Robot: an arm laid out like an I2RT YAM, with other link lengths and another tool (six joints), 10 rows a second.
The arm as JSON. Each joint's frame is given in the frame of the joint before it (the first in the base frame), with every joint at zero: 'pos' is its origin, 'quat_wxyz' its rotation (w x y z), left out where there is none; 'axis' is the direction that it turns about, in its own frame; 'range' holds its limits. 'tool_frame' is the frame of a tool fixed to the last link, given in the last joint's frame.
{
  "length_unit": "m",
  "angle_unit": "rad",
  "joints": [
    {
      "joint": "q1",
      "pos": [
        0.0,
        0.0,
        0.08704
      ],
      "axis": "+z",
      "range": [
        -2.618,
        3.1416
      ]
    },
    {
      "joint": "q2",
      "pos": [
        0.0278,
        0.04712,
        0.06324
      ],
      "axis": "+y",
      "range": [
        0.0,
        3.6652
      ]
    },
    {
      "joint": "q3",
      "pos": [
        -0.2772,
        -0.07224,
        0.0
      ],
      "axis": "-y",
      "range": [
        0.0,
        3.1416
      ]
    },
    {
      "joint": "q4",
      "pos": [
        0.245,
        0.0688,
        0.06
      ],
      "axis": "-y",
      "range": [
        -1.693,
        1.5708
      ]
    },
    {
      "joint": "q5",
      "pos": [
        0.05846,
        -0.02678,
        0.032
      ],
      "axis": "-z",
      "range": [
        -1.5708,
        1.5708
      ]
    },
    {
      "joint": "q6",
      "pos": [
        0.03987,
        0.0,
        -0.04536
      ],
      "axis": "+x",
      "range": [
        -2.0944,
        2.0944
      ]
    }
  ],
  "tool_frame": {
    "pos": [
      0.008,
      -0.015,
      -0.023
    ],
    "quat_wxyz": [
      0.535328,
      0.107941,
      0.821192,
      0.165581
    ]
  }
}
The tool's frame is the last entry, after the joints.
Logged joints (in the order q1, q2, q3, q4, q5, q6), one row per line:
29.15 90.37 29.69 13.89 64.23 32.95
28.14 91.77 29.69 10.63 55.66 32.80
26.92 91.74 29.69 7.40 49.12 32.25
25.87 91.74 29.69 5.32 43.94 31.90
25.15 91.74 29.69 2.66 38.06 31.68
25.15 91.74 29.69 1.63 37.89 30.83
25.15 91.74 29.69 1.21 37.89 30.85
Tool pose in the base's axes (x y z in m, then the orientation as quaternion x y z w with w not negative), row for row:
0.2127 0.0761 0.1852 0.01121 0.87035 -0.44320 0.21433
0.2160 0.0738 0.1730 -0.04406 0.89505 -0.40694 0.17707
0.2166 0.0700 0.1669 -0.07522 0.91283 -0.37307 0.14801
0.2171 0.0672 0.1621 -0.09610 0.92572 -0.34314 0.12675
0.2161 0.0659 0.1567 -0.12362 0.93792 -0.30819 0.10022
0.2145 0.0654 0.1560 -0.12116 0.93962 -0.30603 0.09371
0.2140 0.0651 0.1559 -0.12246 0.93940 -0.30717 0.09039
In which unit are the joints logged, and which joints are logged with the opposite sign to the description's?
The joints are logged in degrees. Opposite sign: q6.
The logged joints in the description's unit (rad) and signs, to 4 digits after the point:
0.5088 1.5773 0.5182 0.2424 1.1210 -0.5751
0.4911 1.6017 0.5182 0.1855 0.9715 -0.5725
0.4698 1.6012 0.5182 0.1292 0.8573 -0.5629
0.4515 1.6012 0.5182 0.0929 0.7669 -0.5568
0.4390 1.6012 0.5182 0.0464 0.6643 -0.5529
0.4390 1.6012 0.5182 0.0284 0.6613 -0.5381
0.4390 1.6012 0.5182 0.0211 0.6613 -0.5384

